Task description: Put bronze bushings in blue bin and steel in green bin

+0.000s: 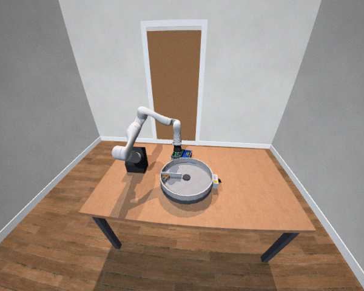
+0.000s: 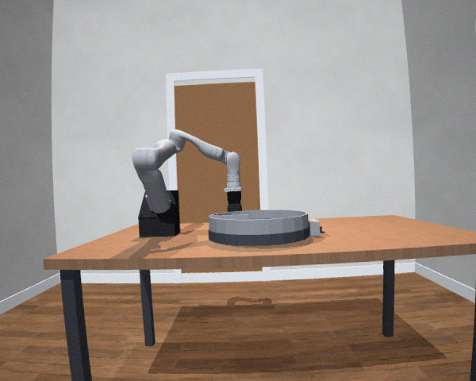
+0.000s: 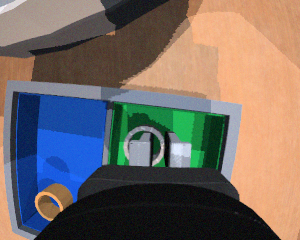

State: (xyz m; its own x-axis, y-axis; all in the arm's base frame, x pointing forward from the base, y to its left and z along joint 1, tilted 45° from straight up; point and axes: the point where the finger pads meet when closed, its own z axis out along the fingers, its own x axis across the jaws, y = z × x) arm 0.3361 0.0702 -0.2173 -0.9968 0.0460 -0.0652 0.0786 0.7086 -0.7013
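The blue bin lies 4 cm ahead of my hand, 3 cm to the left of it and 1 cm below it. Round my hand: grey turntable 12 cm ahead, 31 cm to the right, 2 cm above.
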